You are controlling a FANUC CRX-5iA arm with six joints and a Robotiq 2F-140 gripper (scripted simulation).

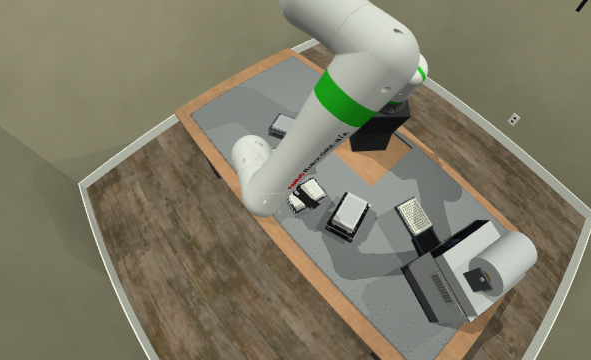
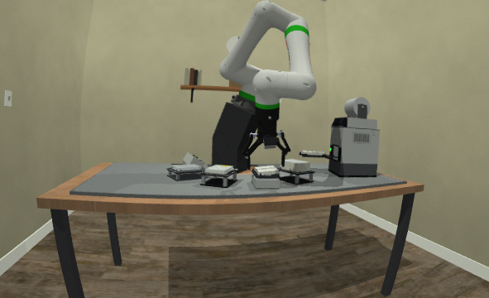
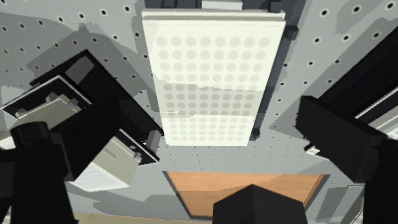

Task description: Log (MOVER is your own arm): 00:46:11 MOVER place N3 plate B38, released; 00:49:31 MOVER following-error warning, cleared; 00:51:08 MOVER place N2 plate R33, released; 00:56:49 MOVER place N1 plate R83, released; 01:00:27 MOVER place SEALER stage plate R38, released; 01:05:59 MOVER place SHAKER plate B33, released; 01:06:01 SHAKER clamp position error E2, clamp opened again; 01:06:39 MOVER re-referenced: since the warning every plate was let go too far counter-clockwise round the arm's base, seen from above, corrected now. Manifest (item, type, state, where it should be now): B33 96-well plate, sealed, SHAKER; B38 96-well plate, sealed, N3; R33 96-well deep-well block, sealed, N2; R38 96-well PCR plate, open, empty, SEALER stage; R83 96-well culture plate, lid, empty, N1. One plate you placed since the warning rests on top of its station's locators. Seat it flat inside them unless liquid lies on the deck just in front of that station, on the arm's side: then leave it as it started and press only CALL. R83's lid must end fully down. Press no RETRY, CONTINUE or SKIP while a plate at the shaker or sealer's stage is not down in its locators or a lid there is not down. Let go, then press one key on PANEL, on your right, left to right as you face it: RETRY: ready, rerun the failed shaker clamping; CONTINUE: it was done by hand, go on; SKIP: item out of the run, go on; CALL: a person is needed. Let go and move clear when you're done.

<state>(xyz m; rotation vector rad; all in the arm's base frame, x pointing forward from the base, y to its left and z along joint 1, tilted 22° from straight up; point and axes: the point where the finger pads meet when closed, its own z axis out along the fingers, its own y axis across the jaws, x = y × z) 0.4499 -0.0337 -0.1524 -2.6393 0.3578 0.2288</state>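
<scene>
Right now my hand is 5 cm above the grey shaker, 3 cm short of it and 1 cm to the right of it. Also, from my hand: white retry button (37 cm behind, 19 cm to the right, 2 cm below); then flat plate (29 cm to the right, 23 cm behind, 4 cm below); then PCR plate (40 cm to the left, 16 cm behind, 3 cm above).
</scene>
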